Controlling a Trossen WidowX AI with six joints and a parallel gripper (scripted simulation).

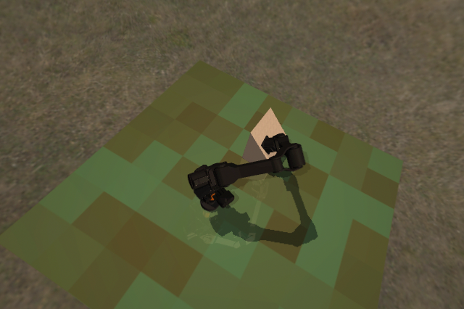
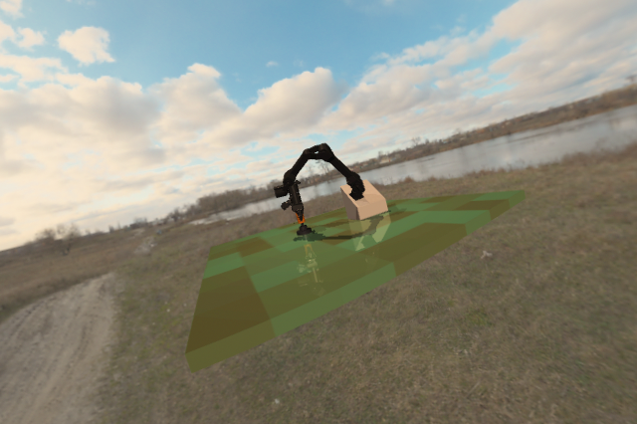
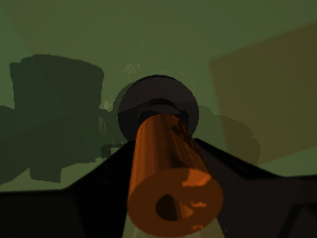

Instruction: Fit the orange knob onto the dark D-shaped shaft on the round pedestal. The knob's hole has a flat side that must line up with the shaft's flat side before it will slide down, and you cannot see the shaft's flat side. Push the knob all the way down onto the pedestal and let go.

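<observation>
Now: the orange knob 2 cm above my gripper tip. Round my gripper tip: dark round pedestal (4 cm below).
</observation>
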